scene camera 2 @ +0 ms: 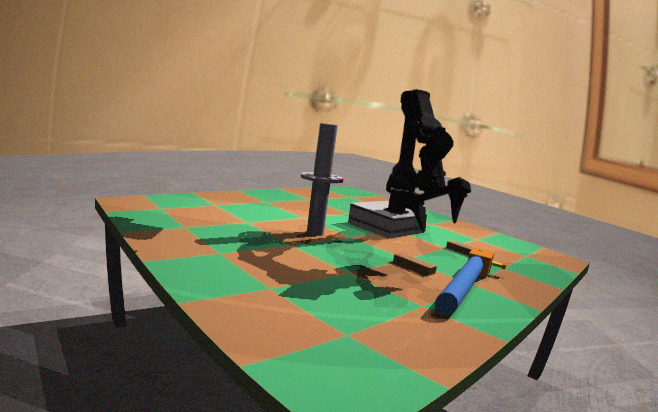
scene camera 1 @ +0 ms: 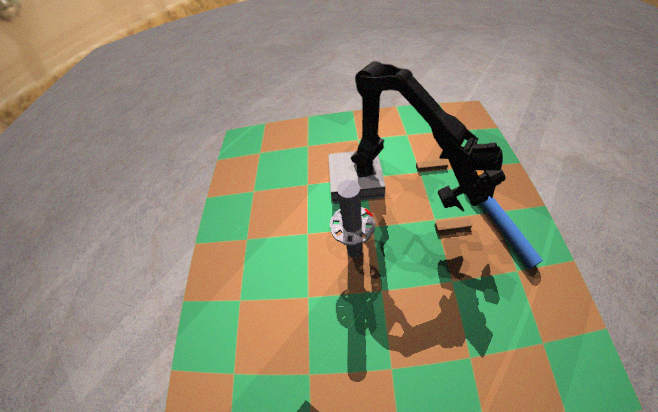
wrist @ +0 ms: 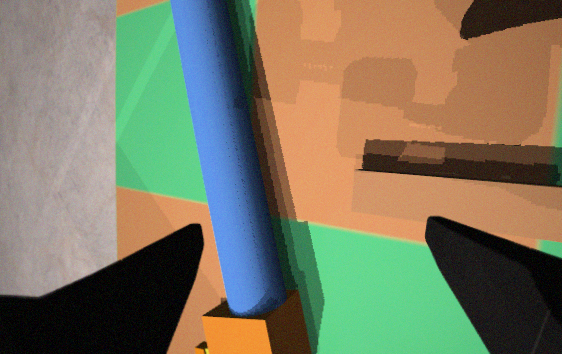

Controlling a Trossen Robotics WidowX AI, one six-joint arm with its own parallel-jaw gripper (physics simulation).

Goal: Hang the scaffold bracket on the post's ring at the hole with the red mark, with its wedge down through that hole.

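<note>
The scaffold bracket, a blue tube (scene camera 1: 512,232) (scene camera 2: 461,287) (wrist: 230,175) with an orange head (scene camera 2: 485,259) (wrist: 237,336), lies on the table. Its yellow wedge (scene camera 2: 499,265) sticks out sideways from the head, low over the table. The dark post (scene camera 1: 351,212) (scene camera 2: 325,150) stands upright with a pale holed ring (scene camera 1: 332,223) (scene camera 2: 307,175) partway up. The red mark (scene camera 1: 369,212) (scene camera 2: 341,180) is on the ring's back right in scene camera 1. My gripper (scene camera 1: 471,205) (scene camera 2: 438,226) (wrist: 313,230) is open and empty, above the bracket's head end; the tube shows between the fingers in the wrist view.
Two brown blocks (scene camera 1: 432,166) (scene camera 1: 453,227) lie left of the bracket in scene camera 1; the nearer block also shows in the wrist view (wrist: 460,162). The arm's grey base (scene camera 1: 342,167) (scene camera 2: 385,220) stands behind the post. The table edge runs beyond the bracket's right side.
</note>
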